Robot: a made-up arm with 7 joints.
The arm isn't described. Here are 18 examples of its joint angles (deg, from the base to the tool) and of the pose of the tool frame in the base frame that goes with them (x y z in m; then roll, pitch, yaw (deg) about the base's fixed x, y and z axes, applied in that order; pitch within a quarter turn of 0, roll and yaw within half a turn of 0).
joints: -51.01 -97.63 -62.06 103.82 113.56 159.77 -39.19
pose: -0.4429 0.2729 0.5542 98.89 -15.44 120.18
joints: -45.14 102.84 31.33 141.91 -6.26 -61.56 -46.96
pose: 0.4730 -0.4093 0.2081 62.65 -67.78 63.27
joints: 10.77 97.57 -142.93 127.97 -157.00 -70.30 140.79
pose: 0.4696 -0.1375 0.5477 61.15 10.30 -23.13
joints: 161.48 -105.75 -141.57 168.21 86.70 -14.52 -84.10
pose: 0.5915 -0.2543 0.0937 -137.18 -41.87 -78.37
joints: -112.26 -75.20 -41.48 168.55 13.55 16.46 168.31
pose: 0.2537 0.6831 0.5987 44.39 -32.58 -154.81
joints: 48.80 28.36 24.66 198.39 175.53 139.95 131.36
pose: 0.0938 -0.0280 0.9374 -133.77 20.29 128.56
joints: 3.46 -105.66 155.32 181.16 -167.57 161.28 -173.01
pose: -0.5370 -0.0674 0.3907 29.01 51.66 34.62
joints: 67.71 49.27 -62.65 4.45 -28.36 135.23 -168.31
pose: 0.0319 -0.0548 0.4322 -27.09 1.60 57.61
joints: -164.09 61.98 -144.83 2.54 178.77 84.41 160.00
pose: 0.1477 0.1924 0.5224 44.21 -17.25 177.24
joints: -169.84 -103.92 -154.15 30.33 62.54 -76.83 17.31
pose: 0.0563 0.0339 0.0573 146.35 -12.74 -25.13
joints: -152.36 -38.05 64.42 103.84 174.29 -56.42 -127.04
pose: 0.1907 -0.2635 0.7336 -144.50 -69.29 -148.76
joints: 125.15 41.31 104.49 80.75 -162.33 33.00 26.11
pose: -0.4543 -0.2191 0.6929 70.83 0.78 -67.23
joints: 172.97 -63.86 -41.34 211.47 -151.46 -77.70 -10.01
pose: 0.4559 -0.1293 0.6412 9.74 -9.27 141.05
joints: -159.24 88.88 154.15 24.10 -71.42 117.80 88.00
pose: 0.0860 -0.1984 0.5331 177.80 -40.28 -96.04
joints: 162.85 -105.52 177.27 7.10 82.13 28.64 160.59
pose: -0.1959 0.0261 0.2624 -79.50 -19.60 40.65
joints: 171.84 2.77 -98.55 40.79 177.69 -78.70 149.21
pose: 0.0510 0.1630 0.4662 -162.59 34.11 109.74
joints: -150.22 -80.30 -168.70 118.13 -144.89 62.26 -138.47
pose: 0.5551 0.3675 0.1160 -91.24 -18.09 -88.90
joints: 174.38 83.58 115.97 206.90 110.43 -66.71 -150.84
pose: -0.5371 0.0765 0.3003 -132.82 11.19 113.60
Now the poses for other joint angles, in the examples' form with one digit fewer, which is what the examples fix.
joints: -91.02 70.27 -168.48 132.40 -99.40 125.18 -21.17
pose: 0.087 -0.461 0.830 -169.6 -64.6 -2.5
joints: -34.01 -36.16 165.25 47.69 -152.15 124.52 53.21
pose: -0.276 0.396 0.344 33.3 24.5 166.8
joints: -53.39 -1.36 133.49 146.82 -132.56 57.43 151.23
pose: 0.061 0.219 1.120 -37.1 13.5 -98.4
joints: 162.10 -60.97 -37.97 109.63 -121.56 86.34 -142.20
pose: 0.436 0.192 0.889 154.7 71.4 174.4
